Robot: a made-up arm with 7 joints.
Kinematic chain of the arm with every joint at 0, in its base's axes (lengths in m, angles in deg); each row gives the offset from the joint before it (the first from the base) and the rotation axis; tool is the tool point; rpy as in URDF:
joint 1: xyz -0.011 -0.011 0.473 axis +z
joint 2: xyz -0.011 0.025 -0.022 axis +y
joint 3: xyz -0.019 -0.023 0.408 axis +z
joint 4: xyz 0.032 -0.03 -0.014 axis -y
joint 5: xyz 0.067 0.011 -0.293 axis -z
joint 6: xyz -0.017 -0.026 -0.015 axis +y
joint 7: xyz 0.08 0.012 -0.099 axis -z
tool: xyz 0.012 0.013 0.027 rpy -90 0 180
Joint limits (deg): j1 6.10..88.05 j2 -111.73..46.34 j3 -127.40..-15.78 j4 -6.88..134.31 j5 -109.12..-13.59 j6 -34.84..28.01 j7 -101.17..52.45
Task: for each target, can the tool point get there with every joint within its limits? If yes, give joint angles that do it. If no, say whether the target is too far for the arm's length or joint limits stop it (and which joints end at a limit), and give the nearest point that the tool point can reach.
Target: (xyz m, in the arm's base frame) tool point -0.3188 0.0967 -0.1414
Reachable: no: joint limits stop it (at a limit: joint 1, joint 2, joint 3, joint 5, joint 6, joint 7) | nearest point -0.4777 -0.3052 0.0228 | short by 0.462 m
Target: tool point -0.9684 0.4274 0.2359
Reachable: no: too far | nearest point -0.7308 -0.0629 0.3481 | short by 0.556 m
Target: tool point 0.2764 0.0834 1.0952
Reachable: yes | joints 72.55 -3.34 -51.69 116.37 -78.96 4.91 -42.14
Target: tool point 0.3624 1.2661 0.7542
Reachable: no: too far | nearest point 0.1881 0.6699 0.7345 | short by 0.622 m
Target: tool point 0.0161 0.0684 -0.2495
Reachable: no: joint limits stop it (at a limit: joint 1, joint 2, joint 3, joint 5, joint 6, joint 7) | nearest point 0.2925 -0.0972 0.1160 | short by 0.487 m
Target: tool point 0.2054 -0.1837 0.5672
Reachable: yes | joints 49.64 -9.57 -89.88 33.22 -100.22 -5.20 -14.60
